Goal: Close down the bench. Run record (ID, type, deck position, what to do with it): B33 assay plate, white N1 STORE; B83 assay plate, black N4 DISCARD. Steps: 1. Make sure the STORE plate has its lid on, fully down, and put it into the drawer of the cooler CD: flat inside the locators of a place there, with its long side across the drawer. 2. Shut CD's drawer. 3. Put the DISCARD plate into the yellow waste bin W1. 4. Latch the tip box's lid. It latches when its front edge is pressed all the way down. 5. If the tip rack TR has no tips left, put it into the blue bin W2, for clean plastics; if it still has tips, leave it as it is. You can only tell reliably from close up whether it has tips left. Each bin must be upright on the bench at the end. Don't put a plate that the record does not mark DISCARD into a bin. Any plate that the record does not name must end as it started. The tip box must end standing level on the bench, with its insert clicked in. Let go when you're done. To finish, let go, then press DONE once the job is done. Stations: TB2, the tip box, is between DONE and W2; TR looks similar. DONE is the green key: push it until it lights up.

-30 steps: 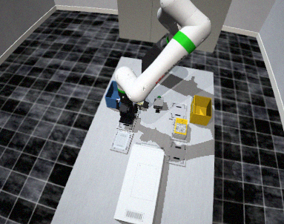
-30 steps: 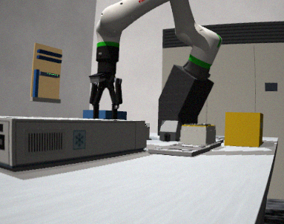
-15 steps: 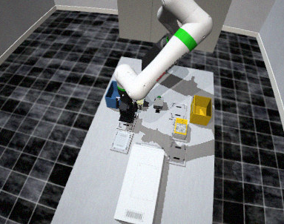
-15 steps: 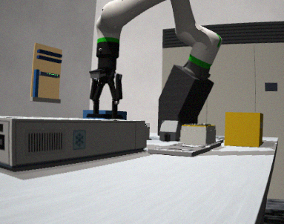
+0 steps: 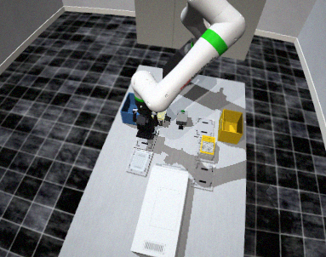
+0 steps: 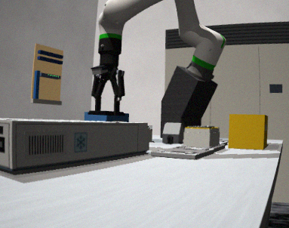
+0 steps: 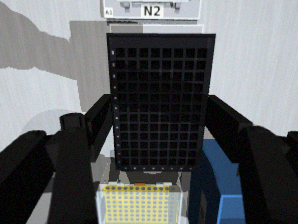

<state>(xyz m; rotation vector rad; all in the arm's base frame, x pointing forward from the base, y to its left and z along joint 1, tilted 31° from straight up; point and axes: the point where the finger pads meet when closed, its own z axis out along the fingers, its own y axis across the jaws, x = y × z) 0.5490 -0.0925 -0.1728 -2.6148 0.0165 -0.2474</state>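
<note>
Now: the yellow bin W1 51 cm to the left of my hand, 21 cm behind it and 9 cm below it. From my hand the other things lie so: clear tip box lid: 18 cm behind, 8 cm below, 2 cm to the left; then black assay plate: 2 cm below; then yellow insert: 18 cm behind, 8 cm below, 2 cm to the left.
</note>
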